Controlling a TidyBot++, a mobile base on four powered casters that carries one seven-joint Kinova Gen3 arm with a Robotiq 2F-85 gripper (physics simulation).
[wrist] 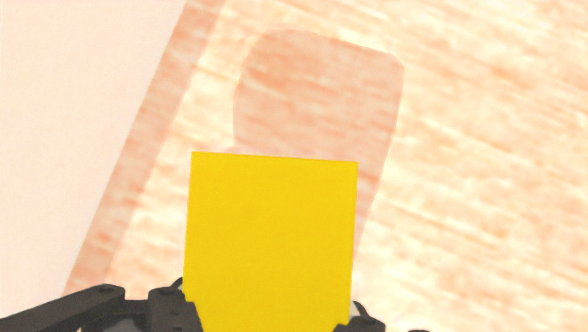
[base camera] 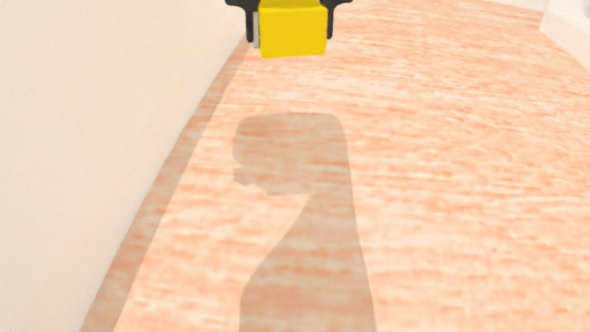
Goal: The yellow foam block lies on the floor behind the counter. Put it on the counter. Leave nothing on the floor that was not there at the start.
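Places are measured from the arm's base along level axes (x ahead, y left, z up), in centimetres.
Where they show: gripper, between the fingertips: (wrist: 269, 298) (base camera: 289, 44).
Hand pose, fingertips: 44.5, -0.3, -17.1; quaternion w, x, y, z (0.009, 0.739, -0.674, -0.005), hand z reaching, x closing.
Note:
Things, the pixels of their top centre, and the offset from my fingertips, as dx, dy, dz. "*": a spot on its surface instead. Level surfaces: height alone.
- yellow foam block, centre of its top: (wrist: 266, 282) +2.1, +0.4, +4.2
- wood-patterned floor, height of its surface: dz -22.6
- wall part, a spot on its surface: (base camera: 567, 30) * +75.1, -105.5, -15.7
The yellow foam block (base camera: 293, 31) (wrist: 272, 235) is between the two fingers of my gripper (base camera: 291, 30), held up above the floor. In the base camera view it is at the top edge, left and right sides against the fingers. In the wrist view it fills the lower middle, with the dark fingers at its lower left and lower right. My gripper is shut on the block; its upper part is cut off by the top edge of the base camera view. A pale upright face, which may be the counter's side (base camera: 90, 110) (wrist: 65, 115), stands at the left in both views.
The wood-patterned floor (base camera: 450, 175) (wrist: 475, 175) bears a shadow of the arm and a shadow strip along the foot of the pale face. A white low object or wall part (base camera: 567, 30) stands at the top right of the base camera view. The counter's top does not show.

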